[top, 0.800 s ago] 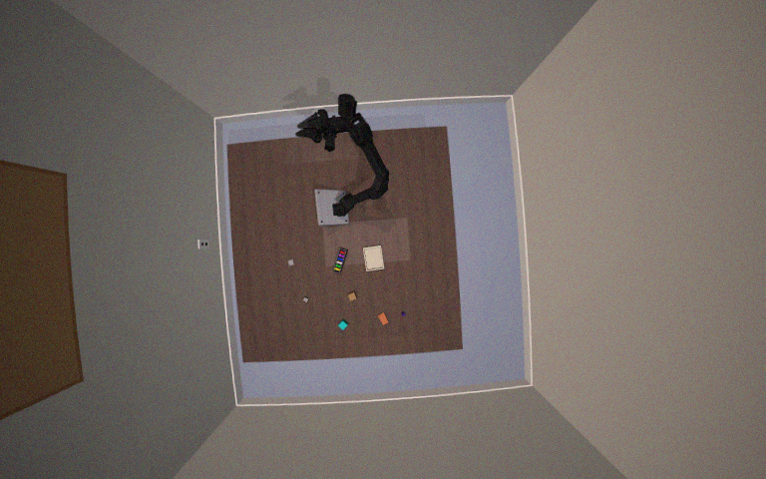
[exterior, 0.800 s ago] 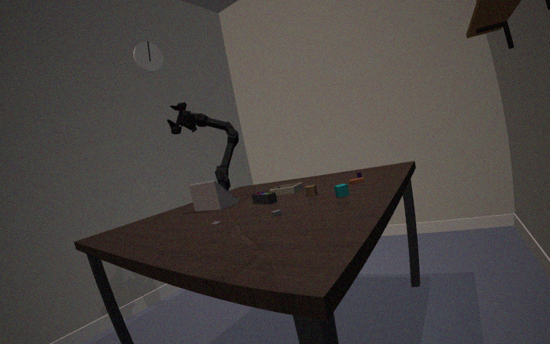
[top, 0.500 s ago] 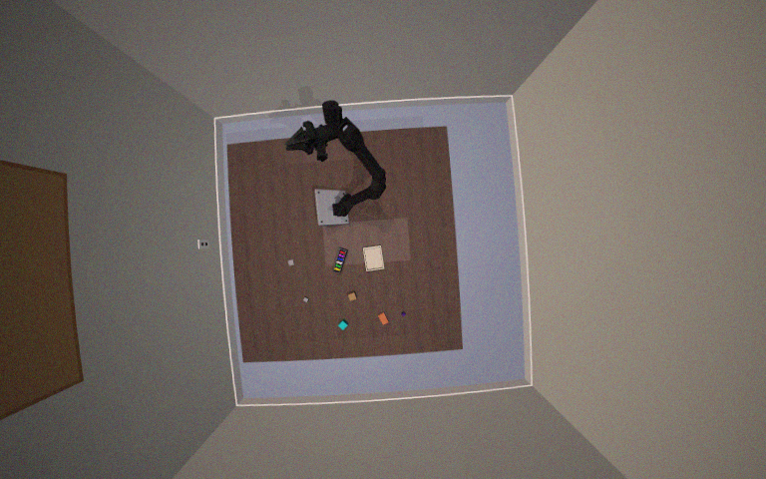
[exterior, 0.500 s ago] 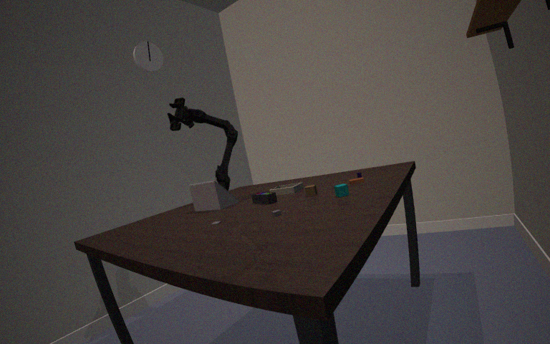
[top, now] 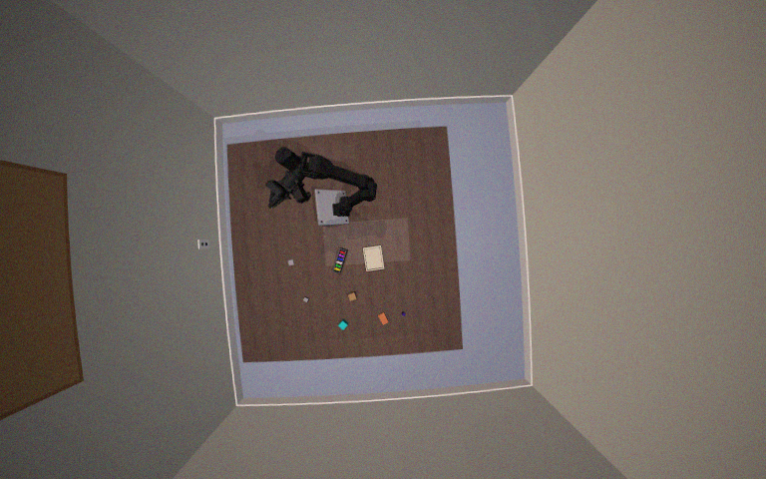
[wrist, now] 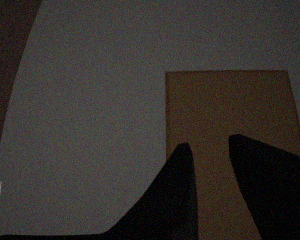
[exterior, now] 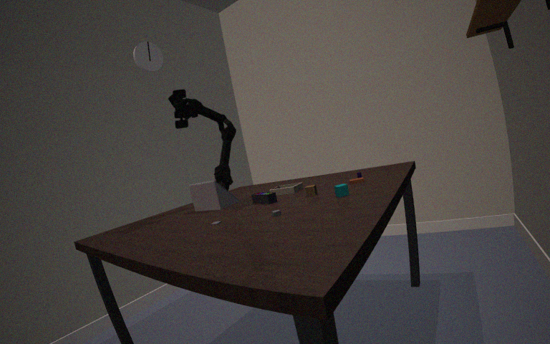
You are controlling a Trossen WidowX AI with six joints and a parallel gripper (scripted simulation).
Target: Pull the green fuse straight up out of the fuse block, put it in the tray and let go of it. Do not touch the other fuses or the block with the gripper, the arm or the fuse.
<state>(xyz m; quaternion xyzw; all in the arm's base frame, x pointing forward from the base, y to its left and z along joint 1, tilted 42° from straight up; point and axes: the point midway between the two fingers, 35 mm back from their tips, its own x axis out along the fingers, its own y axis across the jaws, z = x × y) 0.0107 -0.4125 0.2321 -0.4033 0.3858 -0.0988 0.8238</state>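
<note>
Now: the green fuse 280 mm ahead of my gripper tip, 140 mm to the left of it and 470 mm below it. Also, from my gripper tip: white tray (260 mm ahead, 340 mm to the left, 500 mm below); tan cube (460 mm ahead, 200 mm to the left, 480 mm below); teal cube (610 mm ahead, 130 mm to the left, 480 mm below).
</note>
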